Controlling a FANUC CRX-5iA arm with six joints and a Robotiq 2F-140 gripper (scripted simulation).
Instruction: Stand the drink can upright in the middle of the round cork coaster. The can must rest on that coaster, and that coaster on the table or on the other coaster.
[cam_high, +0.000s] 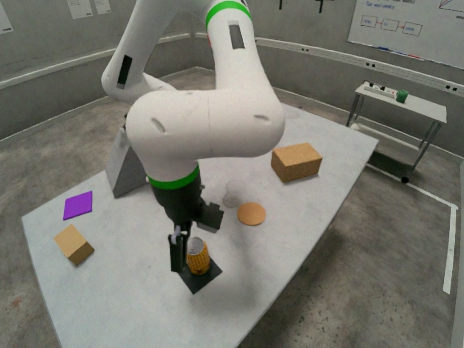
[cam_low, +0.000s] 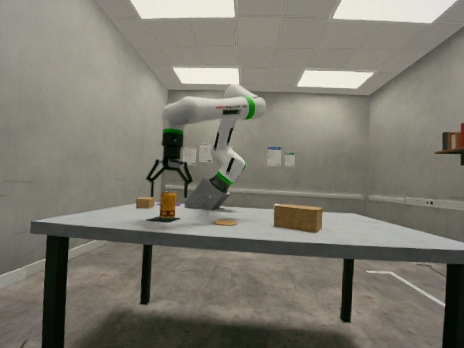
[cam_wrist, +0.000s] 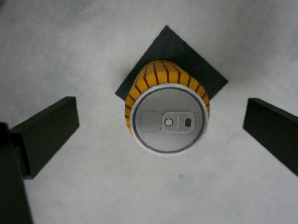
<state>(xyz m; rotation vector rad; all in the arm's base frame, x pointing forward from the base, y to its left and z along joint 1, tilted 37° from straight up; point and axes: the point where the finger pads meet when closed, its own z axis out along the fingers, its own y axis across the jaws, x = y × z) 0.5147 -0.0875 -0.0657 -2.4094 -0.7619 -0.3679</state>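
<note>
Now: hand 4 cm above the drink can. Also, from my hand: small tan cube 32 cm behind, 30 cm to the right, 8 cm below; then dark square coaster 10 cm below, 1 cm to the right, 1 cm ahead; then round cork coaster 25 cm to the left, 10 cm below, 3 cm behind.
</note>
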